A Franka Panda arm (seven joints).
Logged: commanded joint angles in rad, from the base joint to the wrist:
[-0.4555 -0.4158 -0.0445 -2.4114 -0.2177 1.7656 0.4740]
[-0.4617 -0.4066 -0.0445 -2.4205 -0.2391 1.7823 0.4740]
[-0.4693 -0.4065 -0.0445 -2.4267 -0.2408 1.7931 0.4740]
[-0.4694 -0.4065 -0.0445 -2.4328 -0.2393 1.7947 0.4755]
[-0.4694 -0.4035 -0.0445 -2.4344 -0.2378 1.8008 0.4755]
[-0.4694 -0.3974 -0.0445 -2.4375 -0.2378 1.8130 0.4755]
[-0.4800 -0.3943 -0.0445 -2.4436 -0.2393 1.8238 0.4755]
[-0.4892 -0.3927 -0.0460 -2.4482 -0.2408 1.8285 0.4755]
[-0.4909 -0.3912 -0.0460 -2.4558 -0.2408 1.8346 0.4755]
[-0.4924 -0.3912 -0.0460 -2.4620 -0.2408 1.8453 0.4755]
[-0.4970 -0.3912 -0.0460 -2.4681 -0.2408 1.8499 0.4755]
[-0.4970 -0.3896 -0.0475 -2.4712 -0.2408 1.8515 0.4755]
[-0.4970 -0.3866 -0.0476 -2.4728 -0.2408 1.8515 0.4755]
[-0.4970 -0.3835 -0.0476 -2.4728 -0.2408 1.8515 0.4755]
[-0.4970 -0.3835 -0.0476 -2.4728 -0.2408 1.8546 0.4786]
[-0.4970 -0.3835 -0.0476 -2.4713 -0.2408 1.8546 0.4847]
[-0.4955 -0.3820 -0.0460 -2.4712 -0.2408 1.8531 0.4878]
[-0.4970 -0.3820 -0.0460 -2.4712 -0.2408 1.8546 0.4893]
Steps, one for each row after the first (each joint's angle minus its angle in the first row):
[-0.0062 0.0092 0.0000 -0.0091 -0.0214 0.0167 0.0000]
[-0.0138 0.0093 0.0000 -0.0153 -0.0231 0.0275 0.0000]
[-0.0139 0.0093 0.0000 -0.0214 -0.0216 0.0291 0.0015]
[-0.0139 0.0123 0.0000 -0.0230 -0.0201 0.0352 0.0015]
[-0.0139 0.0184 0.0000 -0.0261 -0.0201 0.0474 0.0015]
[-0.0245 0.0215 0.0000 -0.0322 -0.0216 0.0582 0.0015]
[-0.0337 0.0231 -0.0015 -0.0368 -0.0231 0.0629 0.0015]
[-0.0354 0.0246 -0.0015 -0.0444 -0.0231 0.0690 0.0015]
[-0.0369 0.0246 -0.0015 -0.0506 -0.0231 0.0797 0.0015]
[-0.0415 0.0246 -0.0015 -0.0567 -0.0231 0.0843 0.0015]
[-0.0415 0.0262 -0.0030 -0.0598 -0.0231 0.0859 0.0015]
[-0.0415 0.0292 -0.0031 -0.0614 -0.0231 0.0859 0.0015]
[-0.0415 0.0323 -0.0031 -0.0614 -0.0231 0.0859 0.0015]
[-0.0415 0.0323 -0.0031 -0.0614 -0.0231 0.0890 0.0046]
[-0.0415 0.0323 -0.0031 -0.0599 -0.0231 0.0890 0.0107]
[-0.0400 0.0338 -0.0015 -0.0598 -0.0231 0.0875 0.0138]
[-0.0415 0.0338 -0.0015 -0.0598 -0.0231 0.0890 0.0153]

